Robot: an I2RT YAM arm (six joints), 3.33 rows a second.
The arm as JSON. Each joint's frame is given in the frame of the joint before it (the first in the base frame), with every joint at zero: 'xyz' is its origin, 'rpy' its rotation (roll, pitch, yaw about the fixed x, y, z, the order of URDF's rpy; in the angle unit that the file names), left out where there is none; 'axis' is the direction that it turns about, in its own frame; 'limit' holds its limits. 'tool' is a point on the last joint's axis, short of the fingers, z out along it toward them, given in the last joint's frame.
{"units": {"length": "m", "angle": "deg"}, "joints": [
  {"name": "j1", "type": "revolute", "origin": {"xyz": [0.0, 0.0, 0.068]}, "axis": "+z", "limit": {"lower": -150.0, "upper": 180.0}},
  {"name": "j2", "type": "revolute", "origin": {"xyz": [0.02, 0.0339, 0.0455], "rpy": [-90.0, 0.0, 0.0]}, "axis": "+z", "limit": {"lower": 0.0, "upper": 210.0}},
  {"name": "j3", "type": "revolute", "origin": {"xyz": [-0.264, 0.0, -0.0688], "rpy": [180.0, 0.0, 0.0]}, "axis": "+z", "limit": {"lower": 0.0, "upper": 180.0}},
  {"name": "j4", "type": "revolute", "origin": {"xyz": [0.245, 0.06, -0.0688]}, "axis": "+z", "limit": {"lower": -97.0, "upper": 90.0}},
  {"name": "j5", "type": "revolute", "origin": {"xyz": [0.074, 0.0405, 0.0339], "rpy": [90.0, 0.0, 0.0]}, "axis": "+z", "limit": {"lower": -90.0, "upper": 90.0}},
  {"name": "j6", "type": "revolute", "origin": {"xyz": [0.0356, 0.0, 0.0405], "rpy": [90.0, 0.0, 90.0]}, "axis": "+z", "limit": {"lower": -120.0, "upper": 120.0}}
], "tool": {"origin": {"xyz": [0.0, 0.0, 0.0], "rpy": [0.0, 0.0, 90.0]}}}
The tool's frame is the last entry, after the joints.
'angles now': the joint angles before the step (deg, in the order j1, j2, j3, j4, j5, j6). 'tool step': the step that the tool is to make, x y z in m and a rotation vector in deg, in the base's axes. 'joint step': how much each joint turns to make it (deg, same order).
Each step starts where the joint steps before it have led.
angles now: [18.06 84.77 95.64 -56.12 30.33 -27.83]
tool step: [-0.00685 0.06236 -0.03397 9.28 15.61 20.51]
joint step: [9.27 4.63 -0.01 -6.40 -18.38 0.45]
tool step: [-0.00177 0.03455 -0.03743 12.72 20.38 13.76]
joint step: [2.95 5.91 -0.22 -5.76 -23.55 0.16]
